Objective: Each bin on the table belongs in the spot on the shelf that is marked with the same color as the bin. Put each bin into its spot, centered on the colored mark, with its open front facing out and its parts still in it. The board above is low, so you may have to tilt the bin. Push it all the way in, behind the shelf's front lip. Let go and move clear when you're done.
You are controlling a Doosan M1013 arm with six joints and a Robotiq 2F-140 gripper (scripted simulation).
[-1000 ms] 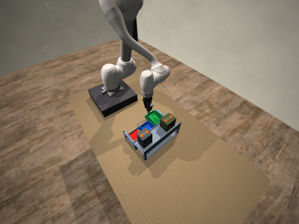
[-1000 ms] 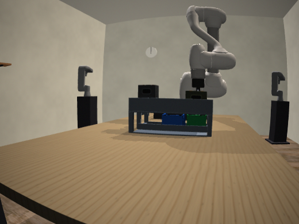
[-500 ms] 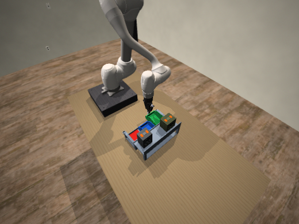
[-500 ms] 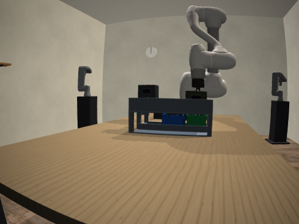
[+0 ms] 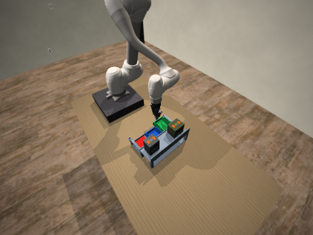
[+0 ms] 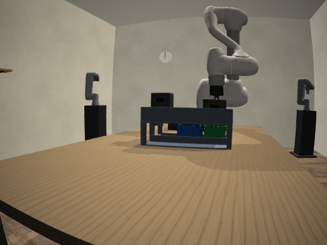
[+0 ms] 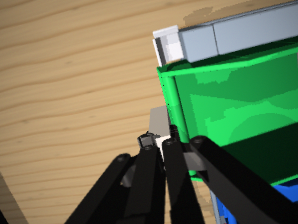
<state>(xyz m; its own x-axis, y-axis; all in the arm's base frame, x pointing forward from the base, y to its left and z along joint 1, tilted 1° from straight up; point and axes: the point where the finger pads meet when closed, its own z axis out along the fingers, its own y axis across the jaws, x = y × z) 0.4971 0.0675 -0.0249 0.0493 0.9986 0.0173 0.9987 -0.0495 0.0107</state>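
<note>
The green bin lies 10 cm ahead of my hand and 1 cm below it. From my hand the other things lie so: blue bin 12 cm to the right, 12 cm ahead, 2 cm below; olive box 23 cm ahead, 9 cm above, 1 cm to the right; black box 24 cm to the right, 21 cm ahead, 10 cm above.
</note>
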